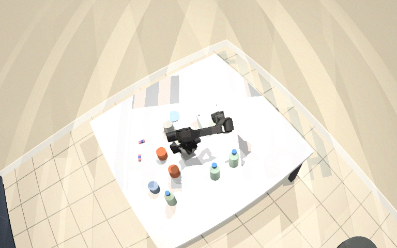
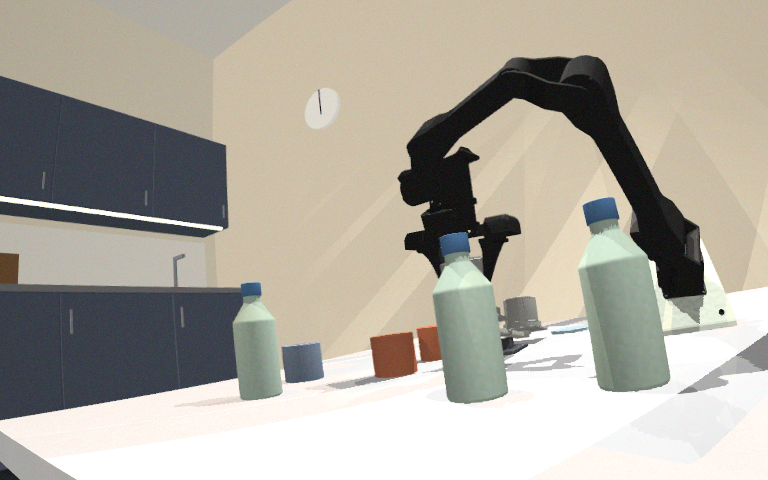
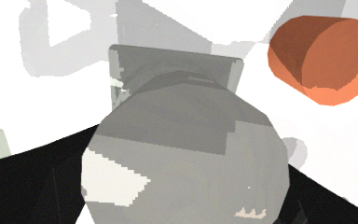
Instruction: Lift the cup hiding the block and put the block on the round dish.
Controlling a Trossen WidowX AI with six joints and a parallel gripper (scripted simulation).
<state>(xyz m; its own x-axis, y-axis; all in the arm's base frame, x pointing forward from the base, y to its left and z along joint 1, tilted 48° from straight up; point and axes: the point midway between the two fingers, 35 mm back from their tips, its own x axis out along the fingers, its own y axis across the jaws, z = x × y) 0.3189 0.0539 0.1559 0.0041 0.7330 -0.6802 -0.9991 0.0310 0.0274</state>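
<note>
Now: gripper tip 10 mm to the left of the grey block and 40 mm above it. Round my gripper tip: blue cup 310 mm ahead, 100 mm to the left, 90 mm below; then balance 130 mm to the right, 90 mm below; then grey cup 290 mm to the right, 60 mm below.
</note>
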